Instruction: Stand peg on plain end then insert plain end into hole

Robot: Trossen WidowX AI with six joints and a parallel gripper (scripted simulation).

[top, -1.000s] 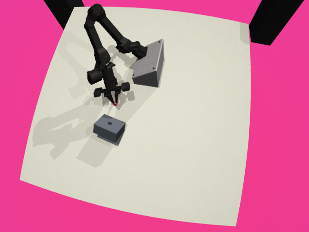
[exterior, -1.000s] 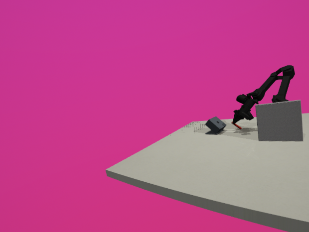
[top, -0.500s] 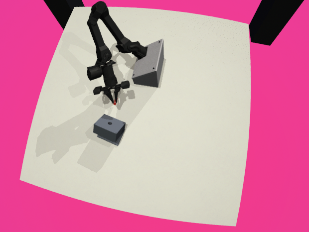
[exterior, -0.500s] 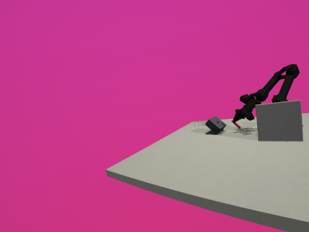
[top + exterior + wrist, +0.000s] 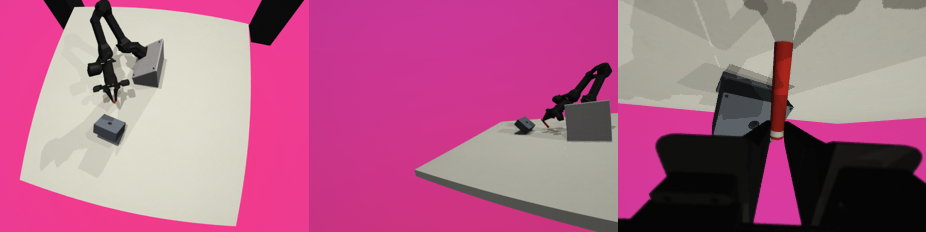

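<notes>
Now: gripper tip 130 mm short of the dark sloped panel, 30 mm above it and 10 mm to the left of it. Also, from my gripper tip: red peg (10 mm below, 10 mm behind).
</notes>
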